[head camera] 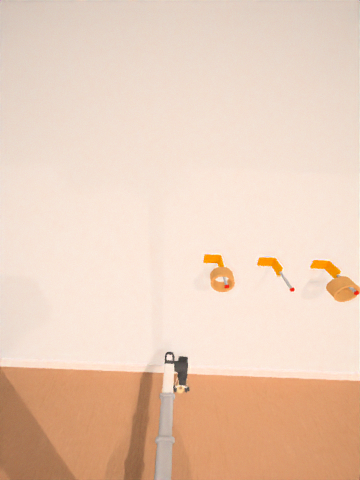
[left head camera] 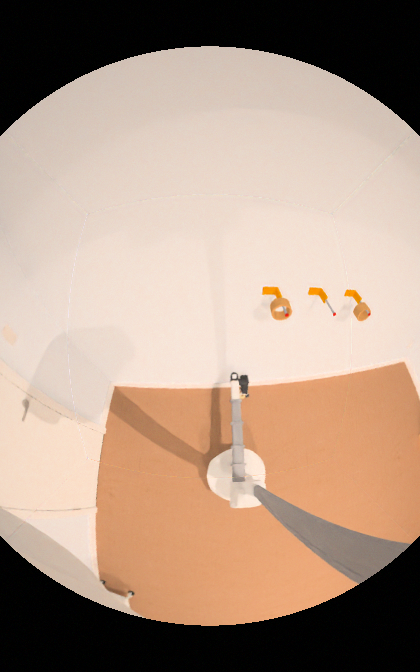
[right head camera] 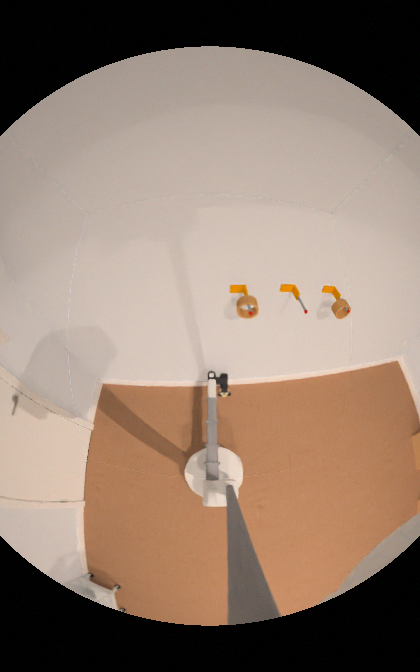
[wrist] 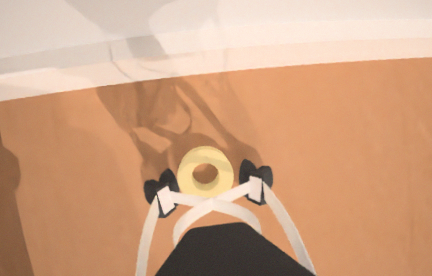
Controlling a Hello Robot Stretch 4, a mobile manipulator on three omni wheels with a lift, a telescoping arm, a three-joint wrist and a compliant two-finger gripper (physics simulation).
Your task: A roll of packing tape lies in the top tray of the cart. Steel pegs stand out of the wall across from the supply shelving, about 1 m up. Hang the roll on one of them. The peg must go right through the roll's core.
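Places are measured from the robot's base along level axes (x ahead, y right, z down), in centimetres.
Pixels of known places: gripper, between the fingertips: [head camera: 180, 390] [wrist: 208, 178].
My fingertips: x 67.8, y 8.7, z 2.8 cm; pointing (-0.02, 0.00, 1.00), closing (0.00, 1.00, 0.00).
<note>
Ahead of a thing's pixels: the offset from my fingertips to its middle. "spot": to the spot under its first point.
The yellow roll of packing tape @[dx +0.8, dy -0.2, dz -1.3 cm] [wrist: 187, 172] [head camera: 180, 390] appears to lie flat on the floor near the wall; floor shows through its core. My gripper [wrist: 208, 178] [head camera: 181, 388] [left head camera: 244, 396] [right head camera: 224, 394] is partly open, pointing down, its fingertips on either side of the roll. A small gap shows at the right finger; the left fingertip is very close to the roll. On the wall, the middle steel peg @[spot: dx -2.1, dy +35.9, dz -105.1 cm] [head camera: 286, 282] [left head camera: 330, 306] [right head camera: 302, 304] is bare, with a red tip. Tan rolls hang on the left peg @[spot: dx -6.0, dy +11.2, dz -105.0 cm] [head camera: 226, 286] and the right peg @[spot: dx -5.8, dy +61.2, dz -105.2 cm] [head camera: 356, 292].
The wall's baseboard [head camera: 90, 367] [wrist: 310, 56] runs just beyond the gripper. My arm [head camera: 165, 425] [right head camera: 212, 435] reaches out over my round base [left head camera: 217, 475]. Part of a white wheeled cart [right head camera: 102, 595] shows at the lower left. A tan object [right head camera: 416, 450] shows at the right edge.
</note>
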